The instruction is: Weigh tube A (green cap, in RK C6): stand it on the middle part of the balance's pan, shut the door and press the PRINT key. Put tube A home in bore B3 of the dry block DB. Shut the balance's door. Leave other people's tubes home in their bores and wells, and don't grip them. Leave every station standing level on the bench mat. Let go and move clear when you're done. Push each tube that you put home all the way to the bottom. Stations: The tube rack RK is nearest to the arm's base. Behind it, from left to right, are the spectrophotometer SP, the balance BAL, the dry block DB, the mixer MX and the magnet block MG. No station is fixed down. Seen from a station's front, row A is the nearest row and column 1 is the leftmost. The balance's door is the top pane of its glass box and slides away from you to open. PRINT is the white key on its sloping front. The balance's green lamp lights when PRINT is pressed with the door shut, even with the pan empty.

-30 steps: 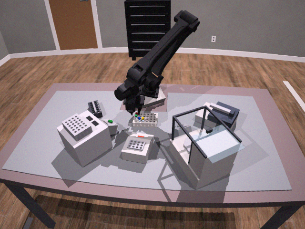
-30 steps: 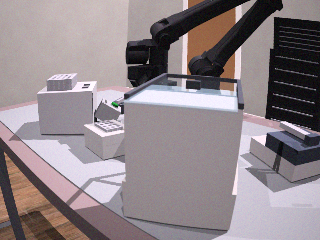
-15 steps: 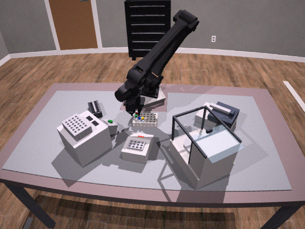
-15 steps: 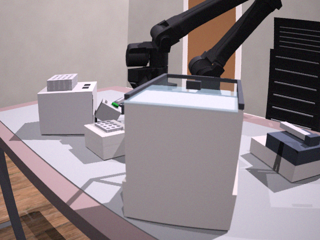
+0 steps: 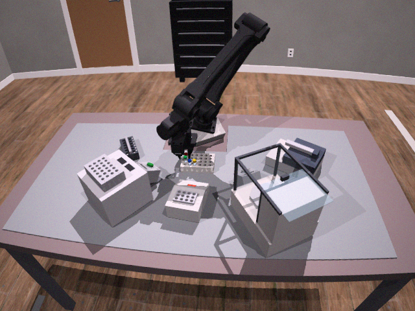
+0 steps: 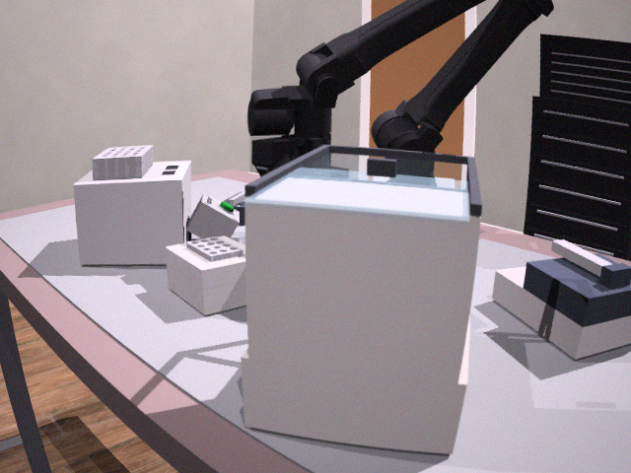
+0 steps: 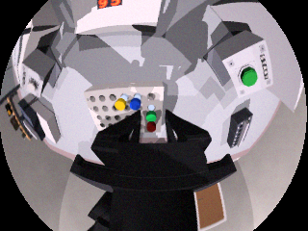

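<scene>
The tube is 2 cm below my hand and 2 cm behind it. Also, from my hand: dry block: 19 cm ahead, 6 cm to the left, 2 cm below; black block: 27 cm to the right, 6 cm behind, 3 cm below; tube rack RK: 5 cm to the left, 3 cm below, 1 cm behind.
</scene>
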